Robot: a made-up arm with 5 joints.
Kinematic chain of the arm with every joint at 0, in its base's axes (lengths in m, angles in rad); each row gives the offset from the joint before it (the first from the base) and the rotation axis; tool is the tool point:
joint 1: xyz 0 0 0.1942 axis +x
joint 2: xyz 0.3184 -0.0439 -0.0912 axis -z
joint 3: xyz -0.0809 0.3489 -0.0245 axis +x
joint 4: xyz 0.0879 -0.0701 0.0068 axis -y
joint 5: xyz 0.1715 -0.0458 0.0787 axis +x
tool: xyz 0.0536 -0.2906 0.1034
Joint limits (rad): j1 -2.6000..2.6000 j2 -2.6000..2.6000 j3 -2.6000..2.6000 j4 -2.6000..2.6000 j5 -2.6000..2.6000
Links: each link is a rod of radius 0.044 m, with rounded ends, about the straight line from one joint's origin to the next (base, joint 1, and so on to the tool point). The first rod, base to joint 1, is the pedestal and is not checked.
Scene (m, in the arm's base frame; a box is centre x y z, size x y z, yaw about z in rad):
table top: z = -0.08
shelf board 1: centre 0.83 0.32 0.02 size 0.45 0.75 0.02 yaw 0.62
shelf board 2: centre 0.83 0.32 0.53 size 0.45 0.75 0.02 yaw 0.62
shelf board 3: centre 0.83 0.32 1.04 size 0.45 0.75 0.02 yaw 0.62
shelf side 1: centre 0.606 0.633 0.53 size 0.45 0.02 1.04 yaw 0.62
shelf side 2: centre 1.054 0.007 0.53 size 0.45 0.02 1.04 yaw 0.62
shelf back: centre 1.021 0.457 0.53 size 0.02 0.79 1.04 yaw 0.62
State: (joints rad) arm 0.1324 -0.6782 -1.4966 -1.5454 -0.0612
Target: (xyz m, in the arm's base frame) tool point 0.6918 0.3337 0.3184
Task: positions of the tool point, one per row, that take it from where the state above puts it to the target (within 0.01 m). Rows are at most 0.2 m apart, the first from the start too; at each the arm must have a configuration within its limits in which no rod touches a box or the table.
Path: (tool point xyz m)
1: 0.5448 0.2685 0.4288
2: 0.6918 0.3337 0.3184

